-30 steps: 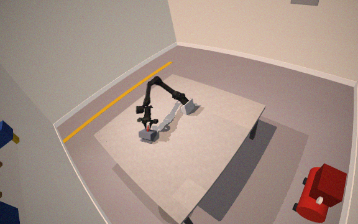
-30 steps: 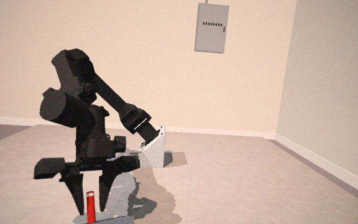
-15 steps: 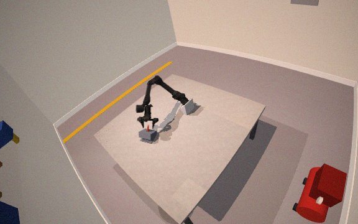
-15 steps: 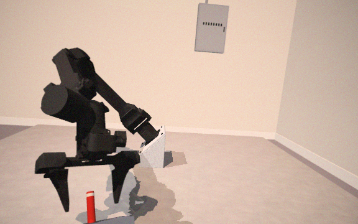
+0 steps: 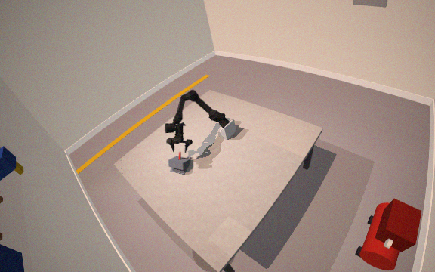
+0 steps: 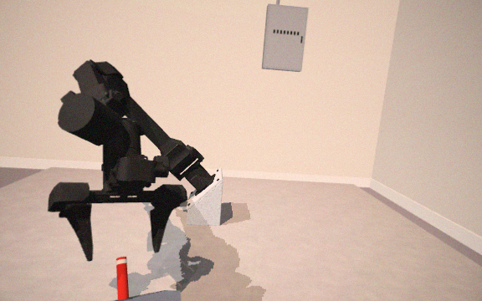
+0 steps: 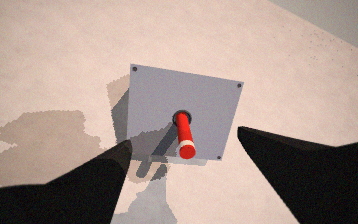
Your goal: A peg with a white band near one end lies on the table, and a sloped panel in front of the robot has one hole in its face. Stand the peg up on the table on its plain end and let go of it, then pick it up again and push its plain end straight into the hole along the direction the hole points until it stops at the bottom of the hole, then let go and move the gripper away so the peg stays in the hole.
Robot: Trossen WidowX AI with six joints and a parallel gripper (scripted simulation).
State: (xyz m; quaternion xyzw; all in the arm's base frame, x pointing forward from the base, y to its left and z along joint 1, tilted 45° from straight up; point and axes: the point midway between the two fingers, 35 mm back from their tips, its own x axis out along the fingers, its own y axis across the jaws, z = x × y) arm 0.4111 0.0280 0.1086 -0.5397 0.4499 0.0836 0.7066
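The red peg is 3 cm below my gripper tip. The rest, counted from my gripper tip: grey sloped panel (4 cm ahead, 2 cm to the left, 7 cm below).
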